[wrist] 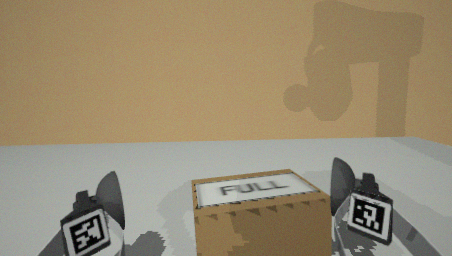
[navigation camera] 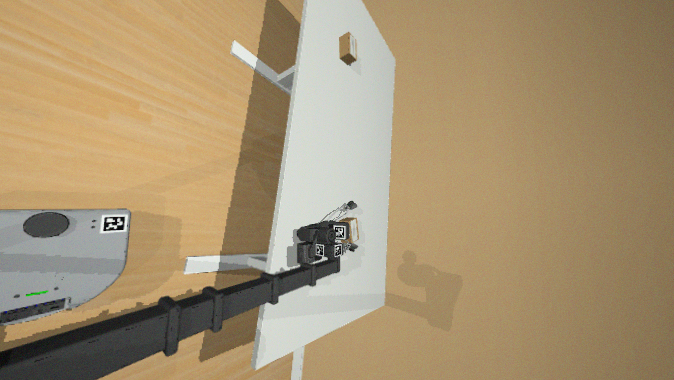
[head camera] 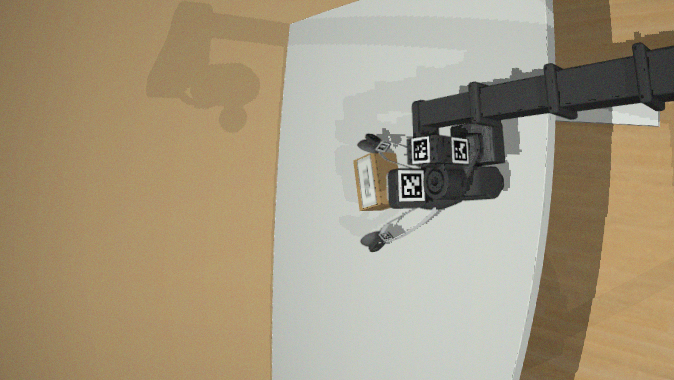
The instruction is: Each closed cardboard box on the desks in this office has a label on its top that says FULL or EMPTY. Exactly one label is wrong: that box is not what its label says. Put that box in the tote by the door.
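Places are measured from the robot's base along level axes (x up, y left, z back), in metres.
Pixels of known places: gripper, fingertip midpoint: (wrist: 226, 183) (navigation camera: 355, 225) (head camera: 364, 193); robot's base, origin of the base link: (navigation camera: 48, 223).
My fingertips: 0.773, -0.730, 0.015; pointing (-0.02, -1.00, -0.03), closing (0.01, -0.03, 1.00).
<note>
For each thing: its top centre in the pictures, then the offset to it from my fingertips, as dx, dy, dz. Level surfaces: height alone.
- brown cardboard box, middle of its top: (wrist: 252, 187) (head camera: 366, 181) (navigation camera: 354, 230) -0.002, +0.004, +0.019
- white desk, its level: dx -0.053
- second box, middle of its top: (navigation camera: 352, 46) -0.002, +0.013, -0.756
- wooden floor, its level: dx -0.773
A brown cardboard box (head camera: 366, 182) (navigation camera: 354, 229) (wrist: 265, 227) stands on the white desk (head camera: 400, 310) (navigation camera: 340, 140) (wrist: 45, 175). The label on its top reads FULL. My gripper (head camera: 371, 192) (navigation camera: 352, 226) (wrist: 226, 183) is open, with one finger on each side of this box. In the wrist view the right fingertip is close beside the box, and a wider gap lies at the left fingertip. I cannot tell whether the right finger touches it. A second box (navigation camera: 347, 48) stands near the far end of the desk; its label is too small to read. The tote does not show.
The tan wall (head camera: 125, 225) (navigation camera: 525, 150) (wrist: 150, 65) rises behind the desk. My extended arm (head camera: 520, 97) (navigation camera: 240, 296) crosses the desk's front edge. My base (navigation camera: 75, 255) stands on the wooden floor (navigation camera: 125, 100). Desk legs (navigation camera: 205, 265) reach out below the desk toward the base.
</note>
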